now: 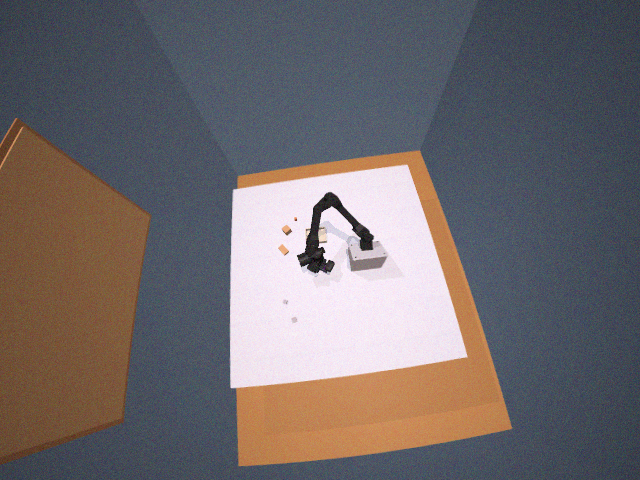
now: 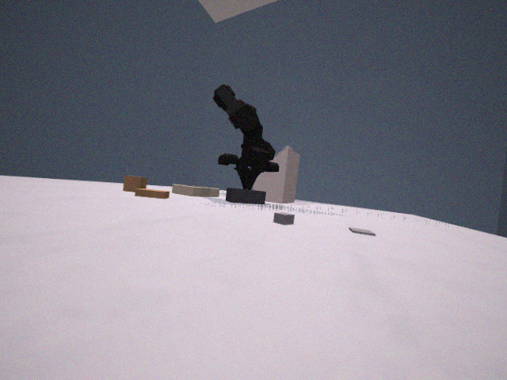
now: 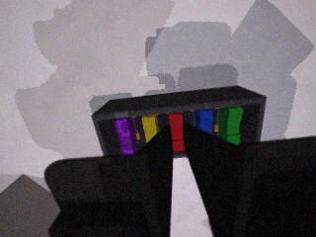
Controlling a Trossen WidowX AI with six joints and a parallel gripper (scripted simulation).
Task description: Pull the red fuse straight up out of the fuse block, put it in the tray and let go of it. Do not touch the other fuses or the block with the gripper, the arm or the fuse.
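My gripper tip is 2 cm short of the tray, 20 cm to the left of it and 3 cm above it. The rest, counted from my gripper tip: red fuse: 1 cm below.
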